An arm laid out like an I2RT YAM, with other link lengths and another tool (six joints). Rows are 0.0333 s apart.
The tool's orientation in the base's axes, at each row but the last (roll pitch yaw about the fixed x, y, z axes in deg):
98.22 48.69 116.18
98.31 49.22 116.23
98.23 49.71 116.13
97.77 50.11 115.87
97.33 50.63 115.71
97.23 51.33 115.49
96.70 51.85 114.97
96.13 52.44 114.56
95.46 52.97 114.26
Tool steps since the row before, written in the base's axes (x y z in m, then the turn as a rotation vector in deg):
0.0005 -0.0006 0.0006 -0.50 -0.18 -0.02
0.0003 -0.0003 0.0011 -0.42 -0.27 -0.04
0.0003 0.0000 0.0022 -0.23 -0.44 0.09
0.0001 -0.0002 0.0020 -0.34 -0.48 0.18
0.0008 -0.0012 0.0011 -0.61 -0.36 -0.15
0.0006 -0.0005 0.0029 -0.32 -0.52 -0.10
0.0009 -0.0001 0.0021 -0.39 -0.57 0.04
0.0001 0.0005 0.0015 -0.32 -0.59 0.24
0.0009 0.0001 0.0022 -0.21 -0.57 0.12
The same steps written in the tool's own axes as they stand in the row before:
-0.0010 -0.0001 0.0002 0.05 -0.04 -0.53
-0.0011 0.0004 0.0001 -0.01 -0.14 -0.48
-0.0018 0.0013 0.0001 -0.26 -0.22 -0.37
-0.0017 0.0011 -0.0001 -0.32 -0.17 -0.50
-0.0018 -0.0004 0.0003 0.08 -0.23 -0.68
-0.0027 0.0013 0.0002 -0.13 -0.38 -0.47
-0.0019 0.0010 0.0007 -0.25 -0.32 -0.56
-0.0009 0.0013 0.0002 -0.44 -0.23 -0.51
-0.0019 0.0012 0.0008 -0.36 -0.31 -0.40

